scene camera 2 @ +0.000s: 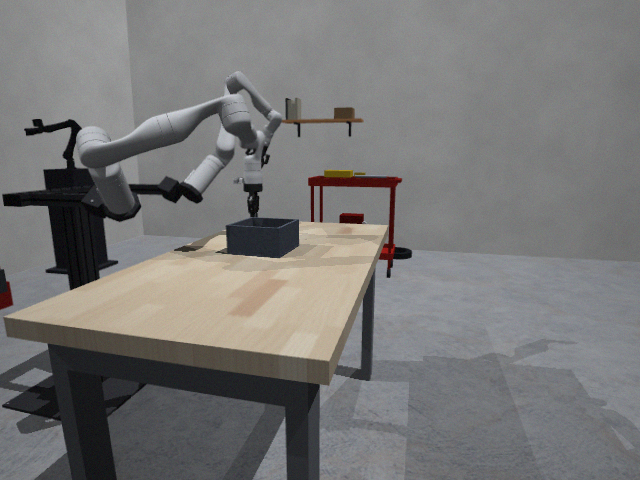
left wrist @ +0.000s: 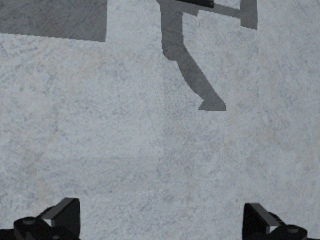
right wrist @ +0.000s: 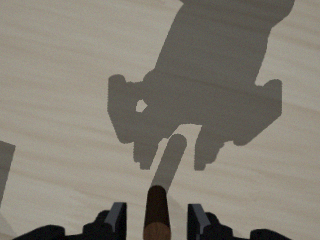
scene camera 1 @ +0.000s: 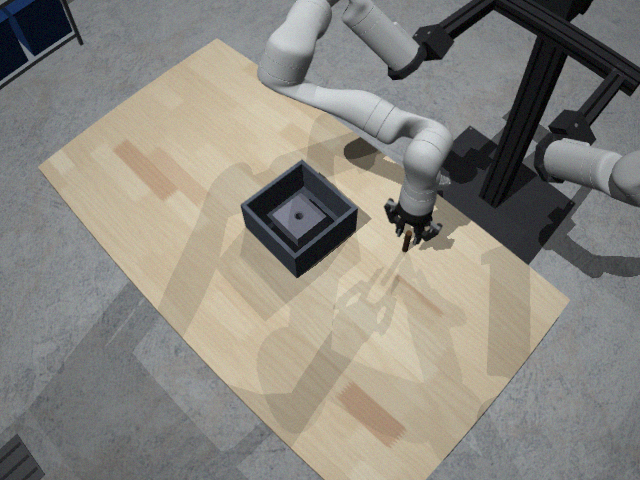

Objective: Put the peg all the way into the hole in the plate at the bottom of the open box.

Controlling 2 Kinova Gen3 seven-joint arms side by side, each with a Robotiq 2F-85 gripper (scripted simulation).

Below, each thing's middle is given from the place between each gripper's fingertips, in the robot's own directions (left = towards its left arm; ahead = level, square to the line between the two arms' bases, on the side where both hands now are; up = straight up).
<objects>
The grey plate [scene camera 1: 299,220] is 12 cm ahead of my right hand [scene camera 1: 407,238], 22 cm to the right of it and 3 cm below it. From my right hand the other things lie so: dark box [scene camera 1: 341,214]: 12 cm ahead, 22 cm to the right, 5 cm below.
Right now the grey plate is 440 mm ahead of my left hand, 1030 mm to the right of it and 220 mm below it. Also, from my left hand: dark box (440 mm ahead, 1030 mm to the right, 240 mm below).
</objects>
